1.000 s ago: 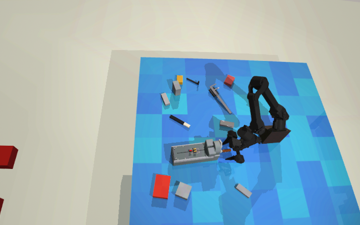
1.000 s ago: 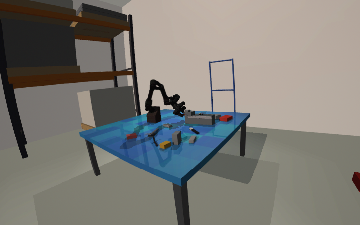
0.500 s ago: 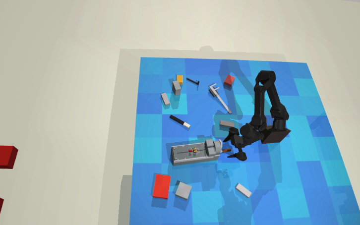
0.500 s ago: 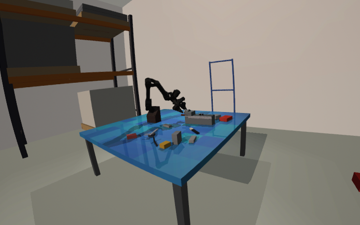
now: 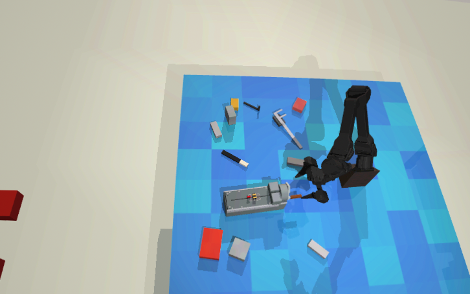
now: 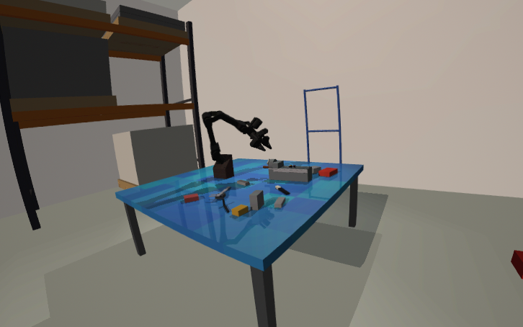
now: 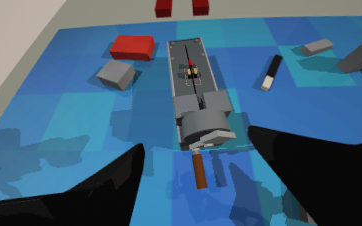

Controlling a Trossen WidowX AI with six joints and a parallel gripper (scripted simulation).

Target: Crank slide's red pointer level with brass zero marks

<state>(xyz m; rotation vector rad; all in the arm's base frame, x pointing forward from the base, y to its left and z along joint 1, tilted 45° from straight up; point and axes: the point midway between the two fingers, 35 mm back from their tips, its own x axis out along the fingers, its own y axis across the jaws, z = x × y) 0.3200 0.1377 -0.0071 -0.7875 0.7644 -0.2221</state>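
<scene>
The brown crank handle lies 2 cm behind my gripper tip, 1 cm to the right of it and 12 cm below it. Round my gripper tip: red block: 15 cm behind, 55 cm to the right, 17 cm below; red pointer: 19 cm ahead, 1 cm to the right, 10 cm below; black key: 9 cm ahead, 55 cm to the right, 17 cm below.
</scene>
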